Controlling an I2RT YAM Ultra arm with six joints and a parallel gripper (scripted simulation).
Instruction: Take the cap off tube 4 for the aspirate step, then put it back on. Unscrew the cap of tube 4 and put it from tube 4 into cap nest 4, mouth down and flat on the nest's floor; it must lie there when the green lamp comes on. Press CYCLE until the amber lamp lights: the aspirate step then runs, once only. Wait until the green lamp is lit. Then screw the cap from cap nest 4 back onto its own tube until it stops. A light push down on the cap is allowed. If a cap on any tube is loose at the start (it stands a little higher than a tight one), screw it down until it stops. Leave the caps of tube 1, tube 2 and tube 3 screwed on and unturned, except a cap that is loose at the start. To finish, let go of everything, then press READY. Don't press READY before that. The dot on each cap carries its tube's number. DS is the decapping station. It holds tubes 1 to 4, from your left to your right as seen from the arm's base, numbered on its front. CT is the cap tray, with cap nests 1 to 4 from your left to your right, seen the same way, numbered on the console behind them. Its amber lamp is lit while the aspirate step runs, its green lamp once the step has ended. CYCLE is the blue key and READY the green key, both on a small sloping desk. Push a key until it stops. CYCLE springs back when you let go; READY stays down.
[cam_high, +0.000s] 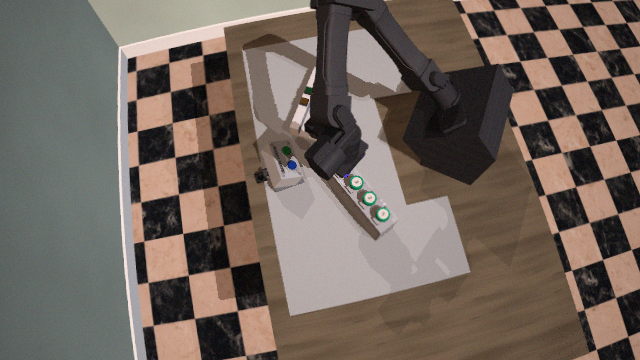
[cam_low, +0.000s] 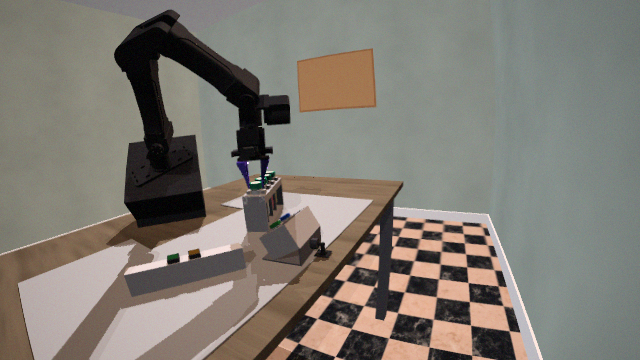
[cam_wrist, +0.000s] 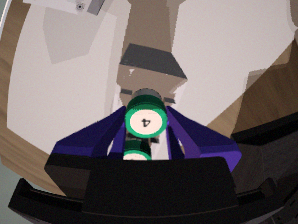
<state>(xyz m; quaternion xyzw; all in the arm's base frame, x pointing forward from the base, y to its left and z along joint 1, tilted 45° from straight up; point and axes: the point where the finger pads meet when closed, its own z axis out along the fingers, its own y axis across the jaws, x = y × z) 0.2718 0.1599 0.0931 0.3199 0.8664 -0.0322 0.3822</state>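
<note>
My gripper is now 5 cm to the right of the cap 3 and 2 cm past it. Round my hand: cap 2 (9 cm to the left, 5 cm behind); then green ready key (14 cm ahead, 9 cm to the right, 5 cm below); then blue cycle key (13 cm ahead, 5 cm to the right, 5 cm below).
</note>
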